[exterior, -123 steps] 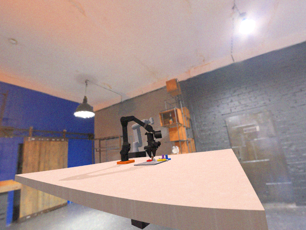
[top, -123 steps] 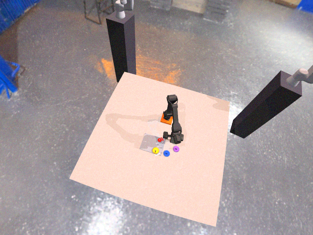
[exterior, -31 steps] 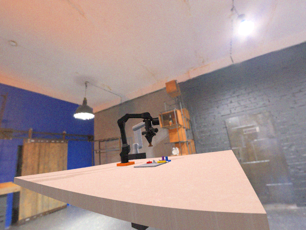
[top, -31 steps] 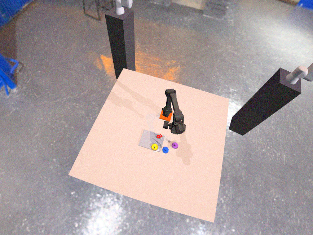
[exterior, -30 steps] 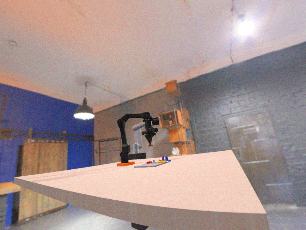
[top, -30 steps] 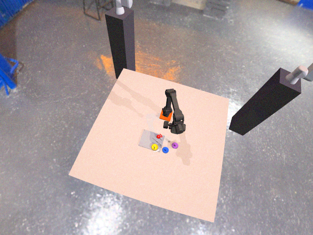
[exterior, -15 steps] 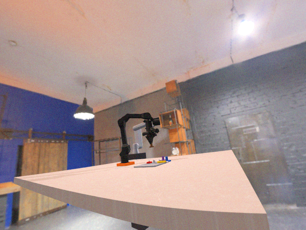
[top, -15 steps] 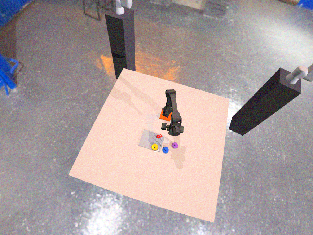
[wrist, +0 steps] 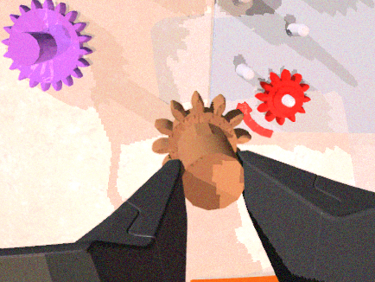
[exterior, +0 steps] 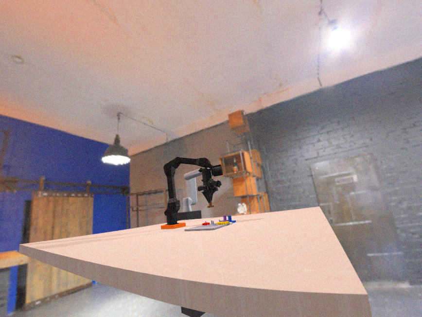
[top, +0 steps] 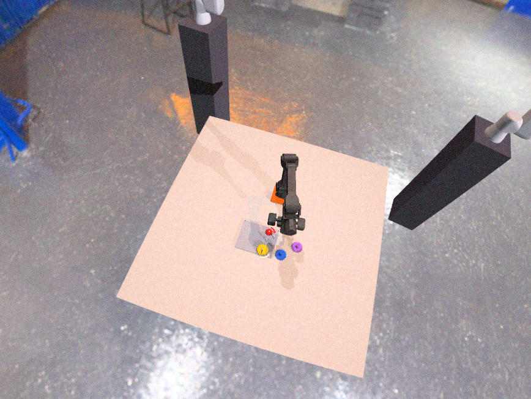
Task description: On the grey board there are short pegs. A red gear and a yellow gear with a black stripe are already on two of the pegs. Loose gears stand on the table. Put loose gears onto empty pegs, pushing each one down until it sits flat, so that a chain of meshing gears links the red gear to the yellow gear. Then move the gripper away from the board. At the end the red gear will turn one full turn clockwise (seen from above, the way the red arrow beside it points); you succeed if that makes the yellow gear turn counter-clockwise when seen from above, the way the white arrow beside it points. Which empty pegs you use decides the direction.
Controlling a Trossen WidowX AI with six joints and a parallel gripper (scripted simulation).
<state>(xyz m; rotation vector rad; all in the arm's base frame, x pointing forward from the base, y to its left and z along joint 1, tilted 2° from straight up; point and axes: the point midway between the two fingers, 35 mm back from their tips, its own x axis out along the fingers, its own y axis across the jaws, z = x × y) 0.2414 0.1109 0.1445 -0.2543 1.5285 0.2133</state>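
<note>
The red gear lies 110 mm below my gripper tip, 70 mm to the right of it and 10 mm ahead of it. The rest, counted from my gripper tip: blue gear: 110 mm below, 100 mm ahead, 40 mm to the left; brown gear: 10 mm below; purple gear: 110 mm to the left, 110 mm below, 20 mm ahead.
</note>
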